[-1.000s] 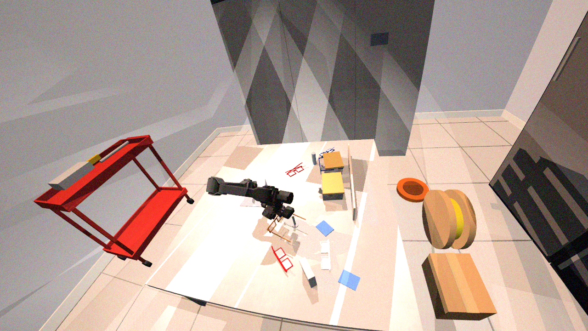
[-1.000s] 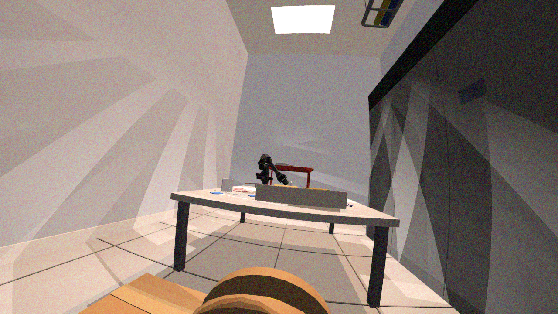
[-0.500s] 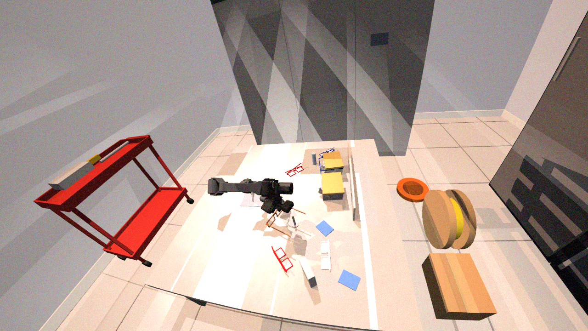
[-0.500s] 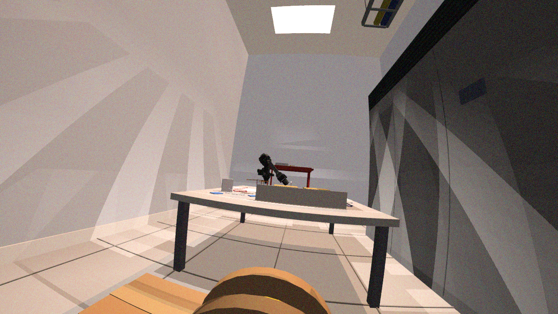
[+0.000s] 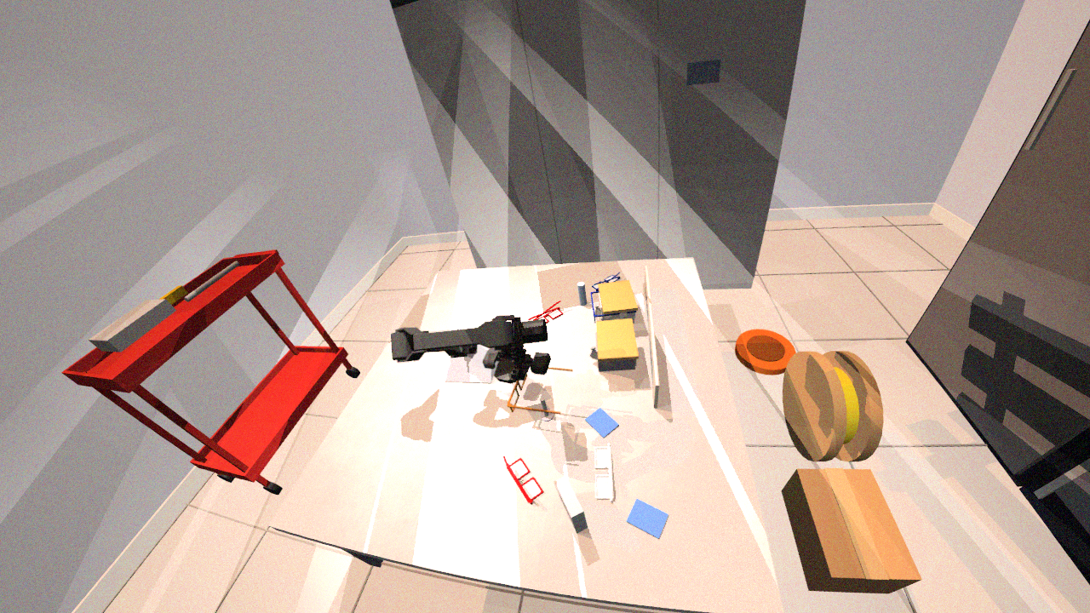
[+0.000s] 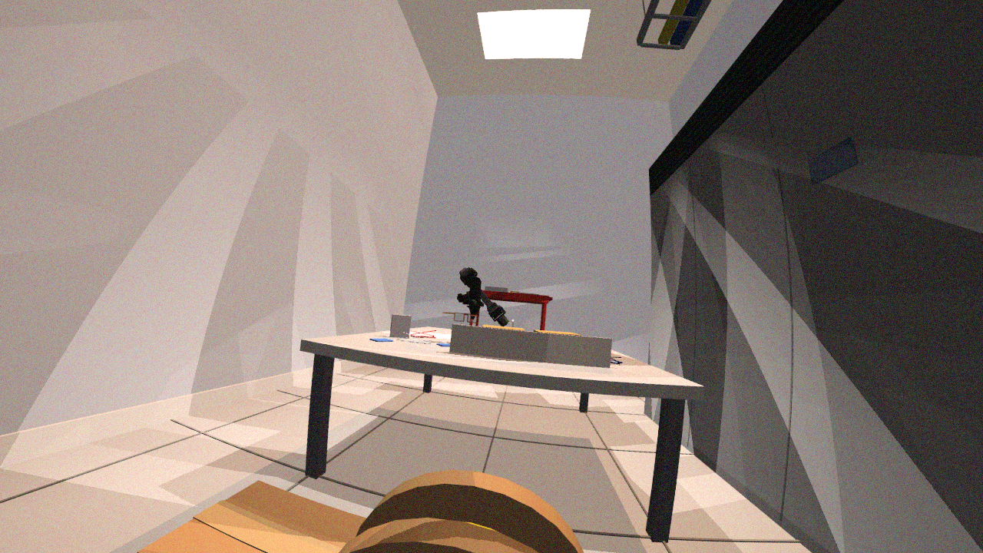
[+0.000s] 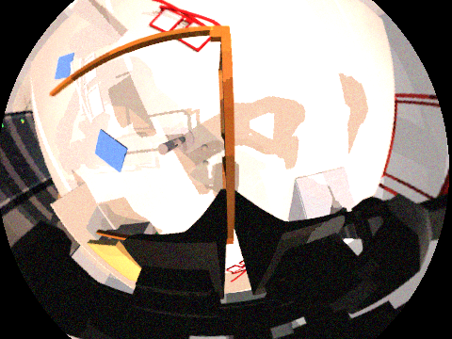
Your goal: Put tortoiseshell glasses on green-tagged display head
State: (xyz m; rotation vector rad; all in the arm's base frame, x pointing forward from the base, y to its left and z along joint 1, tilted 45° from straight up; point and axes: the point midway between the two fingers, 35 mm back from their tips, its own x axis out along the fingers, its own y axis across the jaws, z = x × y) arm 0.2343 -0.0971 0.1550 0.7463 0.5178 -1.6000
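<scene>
My gripper tip is now 60 mm short of the small post, 50 mm to the left of it and 100 mm above it. Round my gripper tip: thin upright board: 400 mm ahead, 270 mm to the left, 70 mm below; grey display head: 250 mm ahead, 170 mm to the left, 60 mm below; grey block: 150 mm ahead, 330 mm to the right, 60 mm below.
</scene>
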